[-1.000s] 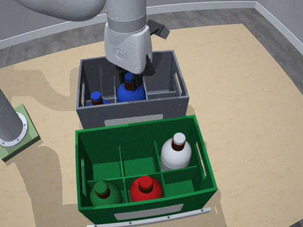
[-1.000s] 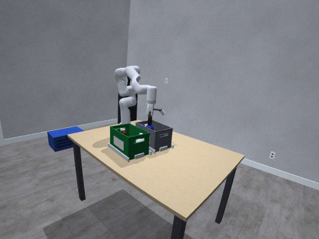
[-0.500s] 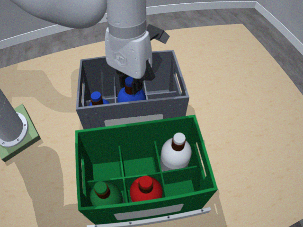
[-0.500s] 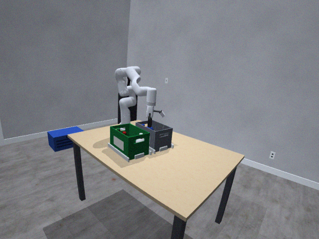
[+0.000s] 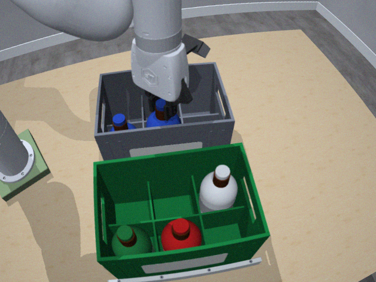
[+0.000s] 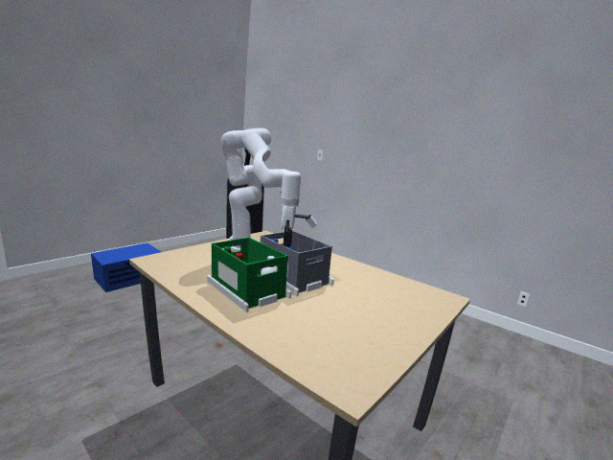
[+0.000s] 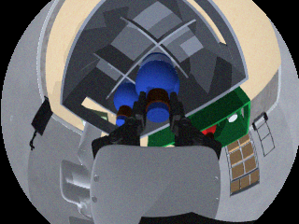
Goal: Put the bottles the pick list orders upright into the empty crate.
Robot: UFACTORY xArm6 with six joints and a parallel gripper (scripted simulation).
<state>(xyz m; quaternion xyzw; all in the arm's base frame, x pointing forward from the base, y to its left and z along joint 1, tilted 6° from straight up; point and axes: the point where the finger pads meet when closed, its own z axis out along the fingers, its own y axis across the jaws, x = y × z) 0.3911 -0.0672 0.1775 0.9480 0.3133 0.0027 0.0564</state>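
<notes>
My gripper is now 100 mm above the grey crate, 40 mm to the right of it and 10 mm short of it. Round my hand: red-label bottle 240 mm to the right, 100 mm below, 40 mm behind; then green crate 190 mm to the right, 100 mm below, 30 mm behind; then white-label bottle 160 mm to the right, 100 mm below, 60 mm ahead.
</notes>
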